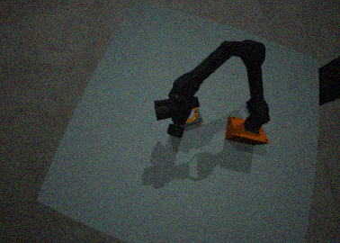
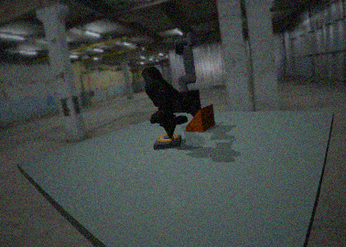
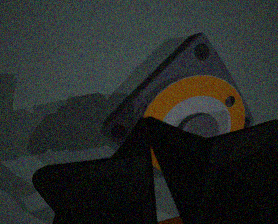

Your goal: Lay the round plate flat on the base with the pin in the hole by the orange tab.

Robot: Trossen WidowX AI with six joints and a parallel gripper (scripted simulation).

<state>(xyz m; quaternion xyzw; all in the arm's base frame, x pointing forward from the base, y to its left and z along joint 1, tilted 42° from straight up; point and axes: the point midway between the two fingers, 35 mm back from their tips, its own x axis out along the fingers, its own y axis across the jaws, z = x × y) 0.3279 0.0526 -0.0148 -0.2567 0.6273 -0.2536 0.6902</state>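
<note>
The grey square base is 30 mm behind my gripper tip, 50 mm to the right of it and 20 mm below it.
</note>
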